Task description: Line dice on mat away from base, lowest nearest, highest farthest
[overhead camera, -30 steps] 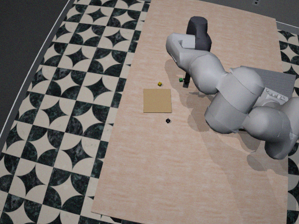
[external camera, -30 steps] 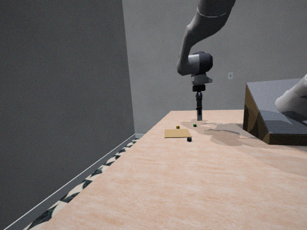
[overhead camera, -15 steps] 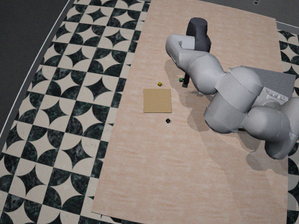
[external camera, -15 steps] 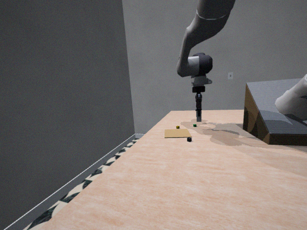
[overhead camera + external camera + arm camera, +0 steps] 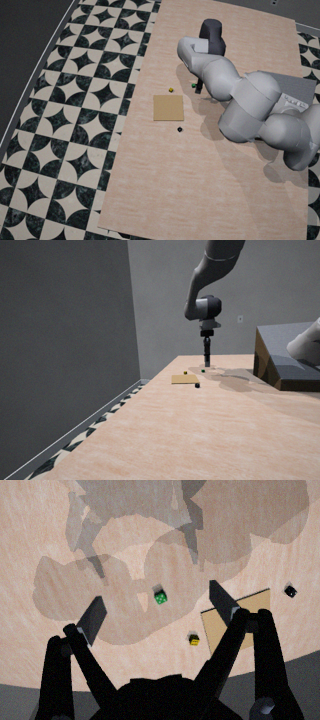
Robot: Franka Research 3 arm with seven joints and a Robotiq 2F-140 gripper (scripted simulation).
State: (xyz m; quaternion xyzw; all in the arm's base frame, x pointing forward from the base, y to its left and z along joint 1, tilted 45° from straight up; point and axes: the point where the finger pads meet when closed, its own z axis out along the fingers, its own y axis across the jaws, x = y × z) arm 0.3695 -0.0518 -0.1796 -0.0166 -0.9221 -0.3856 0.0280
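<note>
Right now the green die is 5 cm below my hand and 2 cm ahead of it. Round my hand: yellow die: 13 cm ahead, 5 cm to the left, 5 cm below; then tan mat: 15 cm to the left, 13 cm ahead, 6 cm below; then black die: 26 cm to the left, 6 cm ahead, 5 cm below.
</note>
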